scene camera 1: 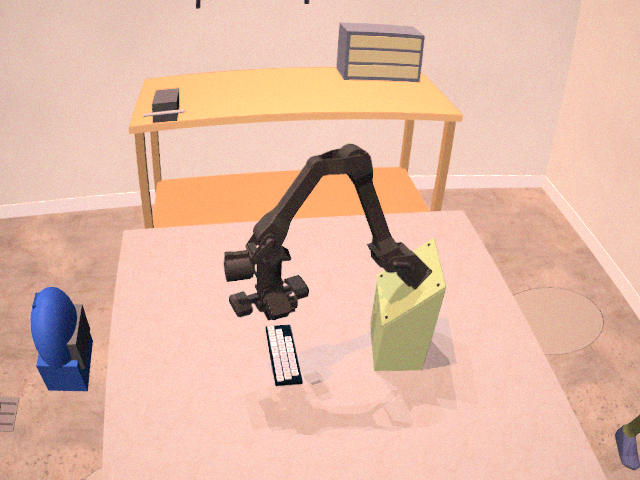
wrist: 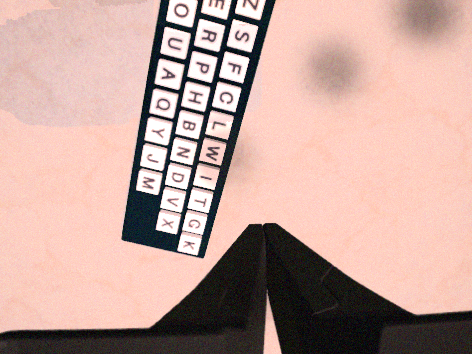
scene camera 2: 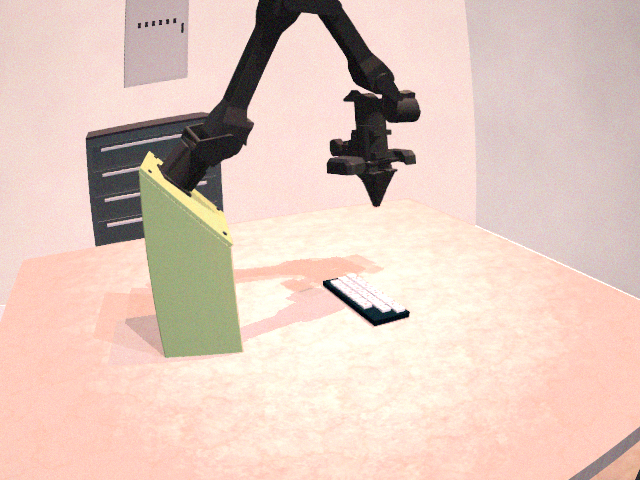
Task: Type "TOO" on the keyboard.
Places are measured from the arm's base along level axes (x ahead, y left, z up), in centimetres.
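Pixels of known places: gripper, fingertip midpoint: (scene camera 1: 268,319) (wrist: 262,236) (scene camera 2: 376,206); arm's base at its link origin: (scene camera 1: 418,275) (scene camera 2: 172,180).
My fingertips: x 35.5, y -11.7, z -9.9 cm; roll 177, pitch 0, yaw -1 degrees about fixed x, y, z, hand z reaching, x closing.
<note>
For each thing: its top centre in the pictures, then the offset to it from my fingertips. Level surfaces: height alone.
- dark keyboard at its top centre: (wrist: 187,132) (scene camera 2: 364,292) (scene camera 1: 283,351) dx -4.4, dy -0.8, dz -15.4 cm
- T key at its top centre: (wrist: 200,201) dx -4.2, dy -6.4, dz -15.4 cm
- O key at its top centre: (wrist: 181,10) dx -3.8, dy +7.3, dz -15.4 cm
- pale table at its surface level: dz -17.2 cm
A dark keyboard (scene camera 1: 297,382) (scene camera 2: 375,320) (wrist: 145,220) with white letter keys lies flat on the table. In the wrist view it runs from the top edge down to the left of the fingertips. The T key (wrist: 200,195) is in its right-hand row, between I and G. The O key (wrist: 181,12) is in the left-hand row near the top edge. My gripper (scene camera 2: 376,205) (wrist: 262,236) is shut and empty, pointing down high above the table. In the wrist view its tips show right of the keyboard's K-key end, over bare table. Scene camera 1 hides the fingertips.
A green slanted pedestal (scene camera 1: 403,335) (scene camera 2: 193,299) carries the arm's base on the pale table (scene camera 1: 170,413) (scene camera 2: 310,413). A wooden workbench (scene camera 1: 258,95) with a drawer box (scene camera 1: 383,55) stands behind. A blue object (scene camera 1: 54,325) stands left of the table.
</note>
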